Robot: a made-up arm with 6 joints. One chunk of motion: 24 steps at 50 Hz.
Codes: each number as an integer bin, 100 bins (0 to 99) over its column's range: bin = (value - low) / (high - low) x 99, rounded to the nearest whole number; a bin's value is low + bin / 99 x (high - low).
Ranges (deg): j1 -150.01..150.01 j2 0..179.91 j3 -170..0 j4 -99.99..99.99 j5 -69.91..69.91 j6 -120.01..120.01
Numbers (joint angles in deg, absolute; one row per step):
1: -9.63 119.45 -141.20 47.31 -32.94 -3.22
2: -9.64 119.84 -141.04 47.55 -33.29 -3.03
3: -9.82 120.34 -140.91 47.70 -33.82 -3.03
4: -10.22 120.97 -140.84 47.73 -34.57 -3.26
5: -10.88 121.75 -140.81 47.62 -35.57 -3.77
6: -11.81 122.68 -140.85 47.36 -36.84 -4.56
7: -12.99 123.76 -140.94 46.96 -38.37 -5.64
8: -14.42 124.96 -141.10 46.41 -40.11 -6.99
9: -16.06 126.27 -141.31 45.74 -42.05 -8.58
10: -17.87 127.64 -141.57 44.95 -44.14 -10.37
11: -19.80 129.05 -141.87 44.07 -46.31 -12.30
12: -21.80 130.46 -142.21 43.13 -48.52 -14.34
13: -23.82 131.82 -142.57 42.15 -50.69 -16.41
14: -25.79 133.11 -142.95 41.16 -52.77 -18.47
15: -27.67 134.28 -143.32 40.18 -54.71 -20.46
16: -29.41 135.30 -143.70 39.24 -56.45 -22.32
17: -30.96 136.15 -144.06 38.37 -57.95 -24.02
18: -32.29 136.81 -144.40 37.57 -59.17 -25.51
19: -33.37 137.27 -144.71 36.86 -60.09 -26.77
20: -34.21 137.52 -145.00 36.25 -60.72 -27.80
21: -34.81 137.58 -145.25 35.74 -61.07 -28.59
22: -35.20 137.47 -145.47 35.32 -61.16 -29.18
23: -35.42 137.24 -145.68 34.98 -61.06 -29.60
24: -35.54 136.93 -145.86 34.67 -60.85 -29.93
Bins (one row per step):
1: 46 66 17 73 26 48
2: 46 66 17 73 26 48
3: 46 66 17 73 26 48
4: 46 67 17 73 25 48
5: 46 67 17 73 24 48
6: 46 68 17 73 23 48
7: 45 68 17 73 22 47
8: 45 69 17 72 21 47
9: 44 69 17 72 20 46
10: 44 70 17 72 18 45
11: 43 71 16 71 17 44
12: 42 72 16 71 15 44
13: 42 73 16 70 14 43
14: 41 73 16 70 12 42
15: 40 74 16 69 11 41
16: 40 74 15 69 10 40
17: 39 75 15 68 8 40
18: 39 75 15 68 8 39
19: 38 76 15 68 7 38
20: 38 76 15 67 7 38
21: 38 76 14 67 6 38
22: 38 76 14 67 6 37
23: 38 76 14 67 6 37
24: 38 75 14 67 6 37

